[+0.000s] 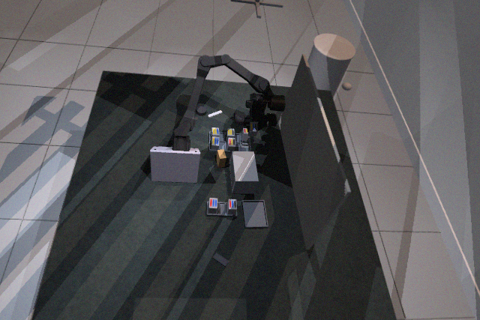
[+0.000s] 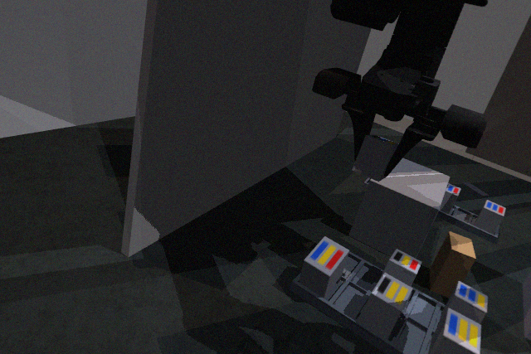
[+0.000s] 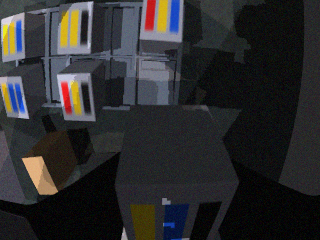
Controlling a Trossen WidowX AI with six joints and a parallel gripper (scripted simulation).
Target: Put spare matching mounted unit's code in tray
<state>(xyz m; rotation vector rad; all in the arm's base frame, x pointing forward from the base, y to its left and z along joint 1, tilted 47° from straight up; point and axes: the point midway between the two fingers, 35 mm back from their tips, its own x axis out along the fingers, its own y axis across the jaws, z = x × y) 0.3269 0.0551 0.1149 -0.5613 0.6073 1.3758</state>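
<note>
My gripper tip is now 2 cm past the grey tray, 34 cm to the left of it and 14 cm above it. The rest, counted from my gripper tip: grey spare block (3 cm above); mounted unit (5 cm behind, 15 cm to the right, 9 cm below); brown block (14 cm behind, 7 cm to the right, 11 cm below).
</note>
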